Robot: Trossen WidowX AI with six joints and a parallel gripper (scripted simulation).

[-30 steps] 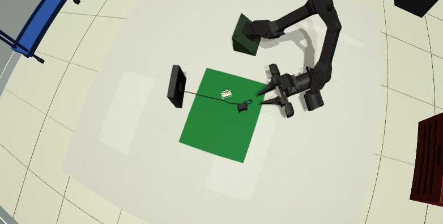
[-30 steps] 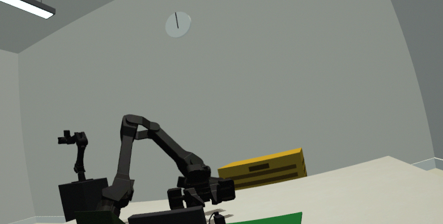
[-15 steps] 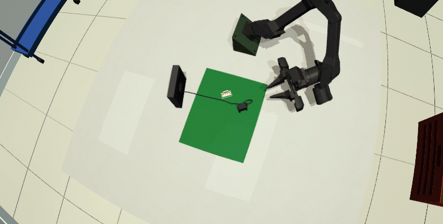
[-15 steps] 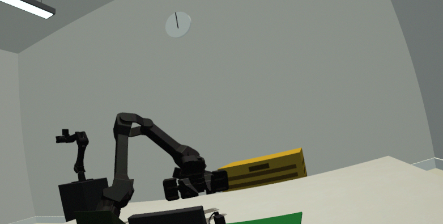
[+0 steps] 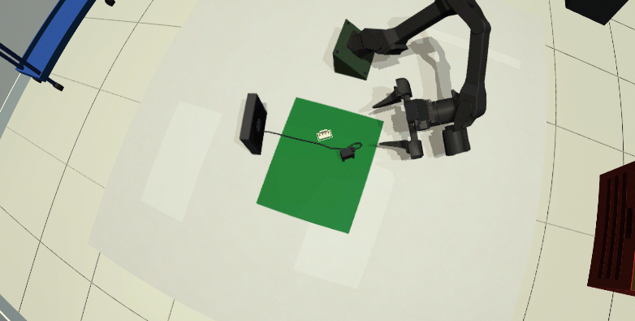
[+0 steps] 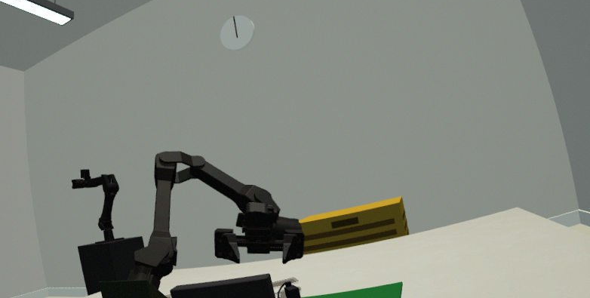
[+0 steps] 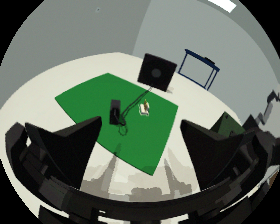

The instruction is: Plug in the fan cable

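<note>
Right now my gripper tip is 70 mm short of the black plug, 70 mm above it and 50 mm to the left of it. The rest, counted from my gripper tip: black fan (280 mm to the right, 80 mm ahead, 30 mm below); green board (110 mm to the right, 100 mm below, 100 mm ahead); four-pin fan header (120 mm to the right, 90 mm below, 30 mm ahead).
</note>
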